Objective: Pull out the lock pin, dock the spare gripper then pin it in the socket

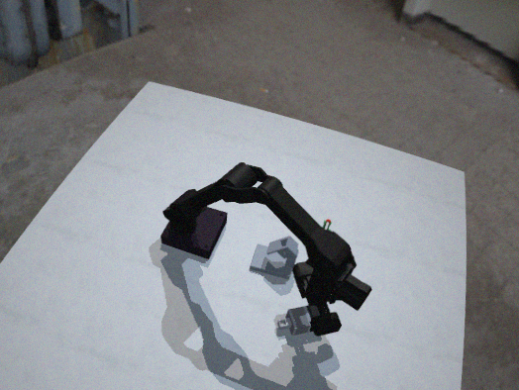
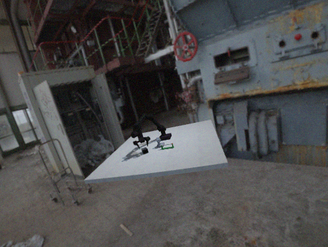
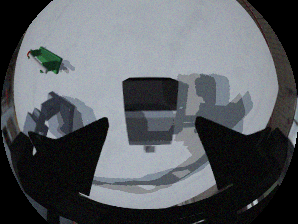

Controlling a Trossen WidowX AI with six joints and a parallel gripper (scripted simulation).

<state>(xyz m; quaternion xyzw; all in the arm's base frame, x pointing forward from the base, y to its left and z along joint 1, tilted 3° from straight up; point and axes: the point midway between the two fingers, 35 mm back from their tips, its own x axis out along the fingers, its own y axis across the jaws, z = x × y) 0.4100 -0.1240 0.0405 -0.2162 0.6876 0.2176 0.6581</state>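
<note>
The spare gripper is 40 mm below my gripper tip, 20 mm behind it and 10 mm to the right of it. Also, from my gripper tip: grey mount 150 mm to the left, 120 mm behind, 10 mm below; then green block 260 mm to the left, 40 mm below, 40 mm behind.
</note>
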